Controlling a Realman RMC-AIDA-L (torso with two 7-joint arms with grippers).
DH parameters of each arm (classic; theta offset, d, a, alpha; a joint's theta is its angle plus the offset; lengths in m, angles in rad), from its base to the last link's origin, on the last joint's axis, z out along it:
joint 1: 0 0.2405 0 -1.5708
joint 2: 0 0 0 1.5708
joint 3: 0 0.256 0 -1.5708
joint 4: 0 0 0 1.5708
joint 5: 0 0.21 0 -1.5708
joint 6: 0 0 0 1.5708
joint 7: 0 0.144 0 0
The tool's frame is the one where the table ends.
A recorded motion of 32 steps. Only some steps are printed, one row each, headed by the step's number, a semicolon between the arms.
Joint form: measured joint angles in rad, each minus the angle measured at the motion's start. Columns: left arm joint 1, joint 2, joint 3, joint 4, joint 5, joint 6, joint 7; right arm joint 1, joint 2, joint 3, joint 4, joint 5, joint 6, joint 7.
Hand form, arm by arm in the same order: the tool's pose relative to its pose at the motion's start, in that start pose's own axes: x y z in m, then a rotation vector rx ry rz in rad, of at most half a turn. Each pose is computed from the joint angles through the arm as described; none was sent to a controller.
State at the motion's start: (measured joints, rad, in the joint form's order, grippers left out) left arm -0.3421 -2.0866 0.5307 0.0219 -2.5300 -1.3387 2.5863; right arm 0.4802 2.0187 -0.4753 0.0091 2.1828 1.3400 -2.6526
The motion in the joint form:
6: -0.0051 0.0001 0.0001 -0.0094 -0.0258 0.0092 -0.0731; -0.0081 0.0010 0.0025 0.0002 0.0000 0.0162 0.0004
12: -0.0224 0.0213 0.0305 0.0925 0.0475 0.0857 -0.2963; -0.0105 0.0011 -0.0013 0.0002 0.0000 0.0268 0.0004
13: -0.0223 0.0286 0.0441 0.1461 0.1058 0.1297 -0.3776; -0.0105 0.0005 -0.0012 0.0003 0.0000 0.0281 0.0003
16: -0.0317 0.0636 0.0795 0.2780 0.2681 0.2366 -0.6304; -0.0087 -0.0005 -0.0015 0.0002 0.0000 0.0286 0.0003
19: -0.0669 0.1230 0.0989 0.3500 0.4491 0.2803 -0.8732; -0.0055 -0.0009 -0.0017 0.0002 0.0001 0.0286 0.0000
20: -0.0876 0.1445 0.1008 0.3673 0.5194 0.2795 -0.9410; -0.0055 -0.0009 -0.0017 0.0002 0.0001 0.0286 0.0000
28: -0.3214 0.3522 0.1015 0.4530 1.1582 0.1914 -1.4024; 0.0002 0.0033 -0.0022 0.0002 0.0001 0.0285 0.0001
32: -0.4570 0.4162 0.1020 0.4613 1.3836 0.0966 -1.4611; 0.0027 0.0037 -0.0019 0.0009 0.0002 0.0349 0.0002
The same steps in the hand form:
6: -0.0010 -0.0018 0.0002 0.0246 0.0010 -0.0855; -0.0008 -0.0005 -0.0034 0.0011 -0.0105 0.0019
12: 0.0116 0.0005 0.0274 -0.0623 -0.0308 -0.2098; -0.0015 0.0002 -0.0044 -0.0052 -0.0167 0.0011
13: 0.0150 0.0016 0.0369 -0.1015 -0.0699 -0.2289; -0.0018 0.0001 -0.0043 -0.0056 -0.0180 0.0005
16: 0.0293 0.0036 0.0645 -0.1858 -0.1803 -0.2853; -0.0024 0.0001 -0.0035 -0.0075 -0.0196 -0.0005
19: 0.0463 0.0105 0.0917 -0.2715 -0.2951 -0.3219; -0.0030 0.0006 -0.0022 -0.0102 -0.0214 -0.0012
20: 0.0523 0.0166 0.1016 -0.3118 -0.3350 -0.3173; -0.0030 0.0006 -0.0022 -0.0102 -0.0214 -0.0012
28: 0.1081 0.0711 0.1754 -0.5514 -0.7139 -0.0858; -0.0026 0.0036 -0.0002 -0.0158 -0.0234 0.0030
32: 0.1305 0.1106 0.1975 -0.6717 -0.8347 0.0953; -0.0036 0.0048 0.0007 -0.0204 -0.0302 0.0042

